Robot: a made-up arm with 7 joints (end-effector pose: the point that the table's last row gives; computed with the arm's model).
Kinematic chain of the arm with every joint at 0, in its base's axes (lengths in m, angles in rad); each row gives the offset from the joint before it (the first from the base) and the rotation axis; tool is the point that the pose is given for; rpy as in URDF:
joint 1: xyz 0 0 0.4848 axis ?
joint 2: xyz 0 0 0 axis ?
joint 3: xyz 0 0 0.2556 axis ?
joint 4: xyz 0.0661 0 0 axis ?
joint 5: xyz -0.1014 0 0.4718 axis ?
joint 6: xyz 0 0 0 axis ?
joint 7: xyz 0.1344 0 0 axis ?
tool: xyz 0 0 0 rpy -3.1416 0 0
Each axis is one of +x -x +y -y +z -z.
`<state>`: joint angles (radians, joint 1 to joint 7).
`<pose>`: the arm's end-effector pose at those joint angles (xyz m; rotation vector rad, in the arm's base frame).
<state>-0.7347 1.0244 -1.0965 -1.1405 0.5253 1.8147 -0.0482</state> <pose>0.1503 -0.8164 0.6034 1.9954 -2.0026 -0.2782</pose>
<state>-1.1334 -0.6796 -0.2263 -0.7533 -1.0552 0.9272 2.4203</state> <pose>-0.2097 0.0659 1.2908 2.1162 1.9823 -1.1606</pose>
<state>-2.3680 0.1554 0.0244 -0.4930 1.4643 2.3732 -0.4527</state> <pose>-0.3203 -0.1865 1.2447 0.7795 -0.9145 1.8742</pose>
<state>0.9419 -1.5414 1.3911 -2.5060 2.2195 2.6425 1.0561</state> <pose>-0.2158 0.3582 0.6456 -1.8572 -0.0324 0.4863</pose>
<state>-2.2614 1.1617 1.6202 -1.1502 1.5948 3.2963 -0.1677</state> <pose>0.0046 -0.6912 0.5936 0.5034 1.5777 -1.2669</pose>
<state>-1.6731 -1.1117 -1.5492 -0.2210 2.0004 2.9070 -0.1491</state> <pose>-0.0579 0.7395 0.7161 -0.6539 0.8022 1.7185</pose>
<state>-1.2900 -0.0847 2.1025 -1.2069 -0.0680 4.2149 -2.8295</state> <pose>0.2167 0.2912 1.0041 -0.1836 0.1434 1.0878</pose>
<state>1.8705 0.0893 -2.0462 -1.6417 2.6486 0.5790 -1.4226</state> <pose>0.6127 -0.0203 0.9214 0.1300 -1.1271 -1.1506</pose>
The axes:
joint 1: +z
joint 2: +y
joint 3: +z
joint 4: -y
joint 5: +z
joint 6: -y
joint 7: -z

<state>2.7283 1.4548 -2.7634 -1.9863 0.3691 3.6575 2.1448</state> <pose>-0.1440 0.2308 1.0151 -0.2118 0.0223 -1.0506</pose>
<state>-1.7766 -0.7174 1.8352 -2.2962 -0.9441 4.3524 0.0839</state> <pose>0.4170 0.1065 0.4824 1.6869 2.0818 1.6388</pose>
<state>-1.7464 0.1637 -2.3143 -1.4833 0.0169 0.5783 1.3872</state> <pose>-0.3809 0.4317 0.8401 2.1876 0.9100 0.3483</pose>
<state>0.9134 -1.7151 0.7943 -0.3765 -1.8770 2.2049 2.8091</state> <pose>-0.6652 -0.5326 0.4566 1.1085 0.0719 -0.1243</pose>
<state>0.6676 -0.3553 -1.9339 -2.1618 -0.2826 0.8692 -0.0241</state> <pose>0.1670 -0.5159 0.3622 -1.7367 0.9293 1.3159</pose>
